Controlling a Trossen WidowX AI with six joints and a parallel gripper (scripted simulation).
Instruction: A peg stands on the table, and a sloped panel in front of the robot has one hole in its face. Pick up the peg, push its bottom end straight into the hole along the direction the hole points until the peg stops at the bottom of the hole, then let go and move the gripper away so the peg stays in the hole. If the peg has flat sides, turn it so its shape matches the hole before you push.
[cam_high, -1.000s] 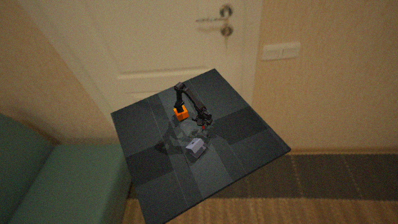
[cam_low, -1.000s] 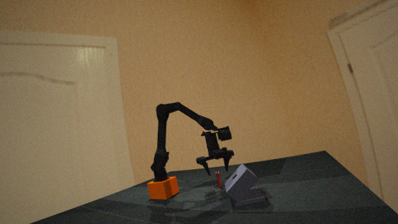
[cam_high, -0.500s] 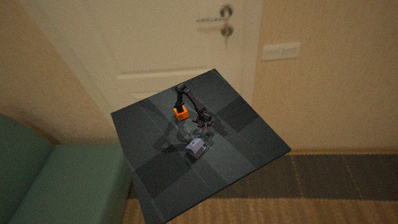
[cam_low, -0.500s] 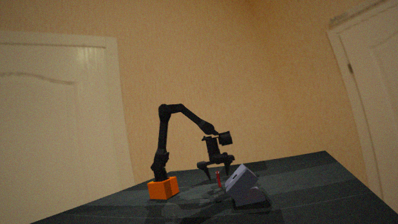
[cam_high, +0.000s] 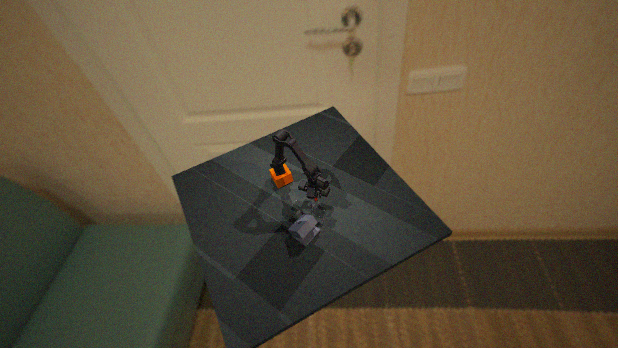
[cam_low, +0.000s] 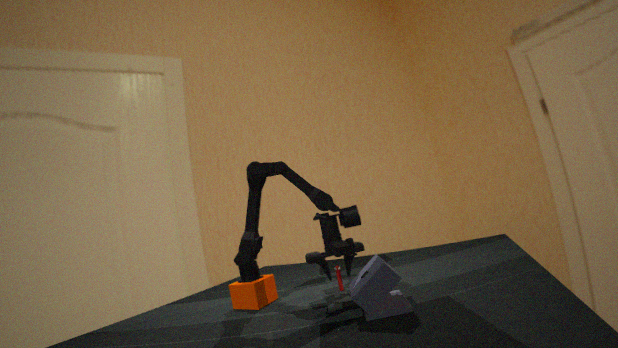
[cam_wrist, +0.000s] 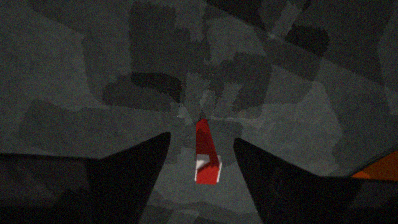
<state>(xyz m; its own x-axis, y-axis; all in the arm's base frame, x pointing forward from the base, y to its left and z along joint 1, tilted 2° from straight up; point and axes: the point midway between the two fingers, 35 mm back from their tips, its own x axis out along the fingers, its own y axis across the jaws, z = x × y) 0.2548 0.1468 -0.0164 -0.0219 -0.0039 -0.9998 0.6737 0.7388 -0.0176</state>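
My gripper tip is 18 cm short of the grey sloped panel, 14 cm to the left of it and 3 cm below it. The rest, counted from my gripper tip: red peg: 2 cm above.
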